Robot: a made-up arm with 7 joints. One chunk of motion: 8 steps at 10 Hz.
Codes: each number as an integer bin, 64 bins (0 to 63) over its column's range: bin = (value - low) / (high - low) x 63, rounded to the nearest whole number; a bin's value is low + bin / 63 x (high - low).
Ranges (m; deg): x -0.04..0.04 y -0.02..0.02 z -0.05..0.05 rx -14..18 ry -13..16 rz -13..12
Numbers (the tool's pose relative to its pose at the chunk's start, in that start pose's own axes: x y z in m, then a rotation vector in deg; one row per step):
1: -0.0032 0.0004 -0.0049 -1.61 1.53 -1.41
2: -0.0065 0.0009 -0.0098 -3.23 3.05 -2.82
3: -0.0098 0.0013 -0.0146 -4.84 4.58 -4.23
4: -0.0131 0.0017 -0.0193 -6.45 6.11 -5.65
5: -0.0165 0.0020 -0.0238 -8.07 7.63 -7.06
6: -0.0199 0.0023 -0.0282 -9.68 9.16 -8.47
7: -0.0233 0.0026 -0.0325 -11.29 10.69 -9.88
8: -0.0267 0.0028 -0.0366 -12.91 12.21 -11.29
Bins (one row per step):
1: 29 32 28 24 32 29
2: 26 33 25 21 35 26
3: 24 34 22 18 38 22
4: 21 34 19 15 42 19
5: 19 35 17 12 45 15
6: 16 35 14 9 48 11
7: 13 36 11 5 51 8
8: 10 36 8 2 55 4

